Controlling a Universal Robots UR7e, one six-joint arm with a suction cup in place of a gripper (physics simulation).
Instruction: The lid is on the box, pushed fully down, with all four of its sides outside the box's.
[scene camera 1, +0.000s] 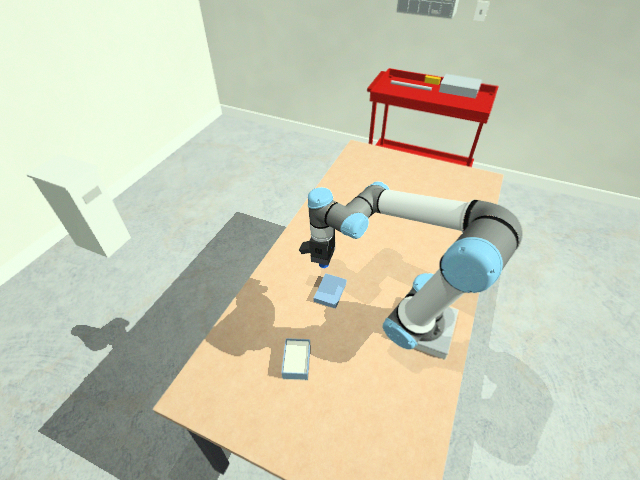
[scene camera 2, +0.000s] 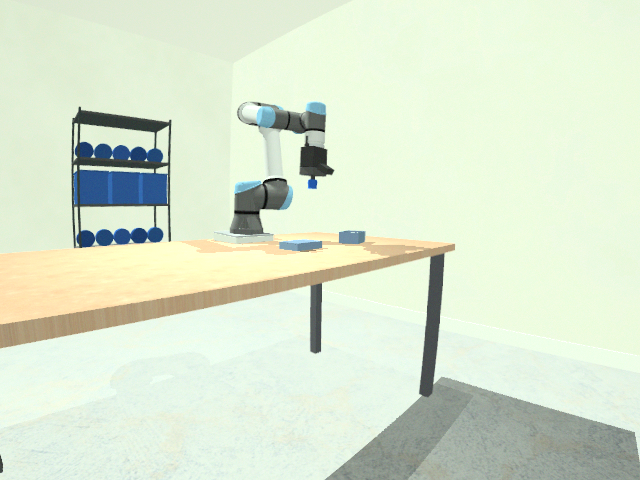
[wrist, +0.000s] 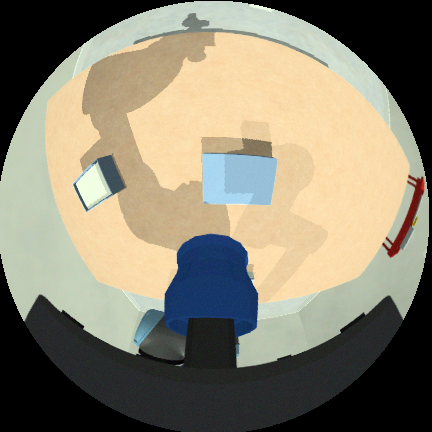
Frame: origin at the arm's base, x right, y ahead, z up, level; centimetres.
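Seen in the pictures: end effector, tool point: (scene camera 2: 312, 188) (wrist: 211, 263); arm's base, origin of the base link: (scene camera 2: 246, 232).
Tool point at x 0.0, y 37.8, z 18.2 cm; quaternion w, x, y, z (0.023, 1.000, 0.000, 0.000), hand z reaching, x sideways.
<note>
Pixels of each thing's top centre, then the offset from my tool point to it. Level surfaces: height alone.
- light-blue lid, middle of its top: (wrist: 239, 180) (scene camera 2: 301, 241) (scene camera 1: 330, 288) dz -19.1, dx +4.6, dy -1.2 cm
- table, its level: dz -21.7 cm
- box, middle of its top: (wrist: 89, 188) (scene camera 1: 296, 355) (scene camera 2: 352, 231) dz -17.0, dx -27.4, dy +0.5 cm
The light-blue lid (scene camera 1: 329, 290) (scene camera 2: 300, 245) (wrist: 239, 179) lies flat on the table (scene camera 1: 387, 413) (scene camera 2: 129, 279), its closed face up. The box (scene camera 1: 295, 376) (scene camera 2: 352, 237) (wrist: 112, 172) stands upright and open, apart from the lid, with blue walls and a pale inside. My gripper, a blue suction cup (scene camera 1: 324, 265) (scene camera 2: 312, 183) (wrist: 212, 245), points down and hangs well above the table near the lid. It touches nothing and holds nothing, so it is open. In the wrist view the cup hides part of the table.
The arm's base plate (scene camera 1: 442, 351) (scene camera 2: 242, 237) stands on the table beyond the lid and box. A red cart (scene camera 1: 429, 105) (wrist: 407, 220) stands on the floor past the table's far end. A shelf rack (scene camera 2: 169, 180) with blue bins stands in the background. Arm shadows fall over the lid.
</note>
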